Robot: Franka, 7 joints.
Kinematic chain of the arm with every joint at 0, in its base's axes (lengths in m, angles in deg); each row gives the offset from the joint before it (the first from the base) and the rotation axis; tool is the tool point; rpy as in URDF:
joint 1: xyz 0 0 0.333 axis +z
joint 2: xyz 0 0 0 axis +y
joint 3: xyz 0 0 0.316 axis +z
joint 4: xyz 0.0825 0 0 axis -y
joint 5: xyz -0.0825 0 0.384 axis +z
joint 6: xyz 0 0 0 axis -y
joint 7: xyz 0.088 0 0 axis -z
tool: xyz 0 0 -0.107 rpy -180 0 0
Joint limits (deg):
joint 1: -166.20..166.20
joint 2: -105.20..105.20
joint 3: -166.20..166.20
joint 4: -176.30..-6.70
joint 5: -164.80..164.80
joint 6: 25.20..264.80
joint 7: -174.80..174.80
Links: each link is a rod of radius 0.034 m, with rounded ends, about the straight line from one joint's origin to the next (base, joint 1, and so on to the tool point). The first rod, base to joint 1, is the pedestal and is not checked.
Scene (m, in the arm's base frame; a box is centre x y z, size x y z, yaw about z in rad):
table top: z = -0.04
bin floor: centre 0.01 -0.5 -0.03 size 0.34 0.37 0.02 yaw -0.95
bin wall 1: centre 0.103 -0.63 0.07 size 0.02 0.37 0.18 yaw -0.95
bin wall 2: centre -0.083 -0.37 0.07 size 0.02 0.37 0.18 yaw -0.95
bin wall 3: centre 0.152 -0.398 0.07 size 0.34 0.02 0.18 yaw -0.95
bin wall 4: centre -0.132 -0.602 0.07 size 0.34 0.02 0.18 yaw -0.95
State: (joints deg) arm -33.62 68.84 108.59 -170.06 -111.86 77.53 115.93
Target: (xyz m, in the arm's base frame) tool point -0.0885 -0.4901 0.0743
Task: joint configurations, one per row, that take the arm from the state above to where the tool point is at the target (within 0.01 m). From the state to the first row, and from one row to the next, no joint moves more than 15 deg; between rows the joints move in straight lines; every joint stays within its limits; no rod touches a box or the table.
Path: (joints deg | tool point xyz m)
1: -41.04 56.87 95.25 -170.84 -118.48 78.51 117.80 | 0.1650 0.2563 0.2085
2: -48.47 44.91 81.90 -171.62 -125.10 79.48 119.67 | 0.2264 0.1696 0.1575
3: -55.89 32.94 68.56 -172.40 -131.71 80.46 121.54 | 0.2641 0.0552 0.1337
4: -63.32 20.97 55.21 -173.18 -138.33 81.44 123.41 | 0.2667 -0.0704 0.1393
5: -70.74 9.00 41.87 -173.96 -144.95 82.41 125.28 | 0.2302 -0.1872 0.1717
6: -78.17 -2.96 28.52 -174.74 -151.57 83.39 127.15 | 0.1589 -0.2770 0.2243
7: -85.59 -14.93 15.18 -175.52 -158.18 84.37 129.02 | 0.0645 -0.3266 0.2878
8: -93.02 -26.90 1.83 -176.30 -164.80 85.34 130.89 | -0.0376 -0.3310 0.3519
9: -96.59 -14.31 5.94 -167.59 -156.51 82.59 128.40 | -0.0522 -0.3767 0.3372
10: -100.17 -1.73 10.05 -158.89 -148.21 79.85 125.90 | -0.0647 -0.4188 0.3070
11: -103.74 10.86 14.15 -150.18 -139.92 77.10 123.41 | -0.0753 -0.4538 0.2627
12: -107.32 23.44 18.26 -141.47 -131.63 74.35 120.92 | -0.0836 -0.4784 0.2067
13: -110.90 36.02 22.37 -132.76 -123.34 71.60 118.42 | -0.0885 -0.4908 0.1427
14: -114.47 48.61 26.47 -124.06 -115.04 68.85 115.93 | -0.0885 -0.4901 0.0743

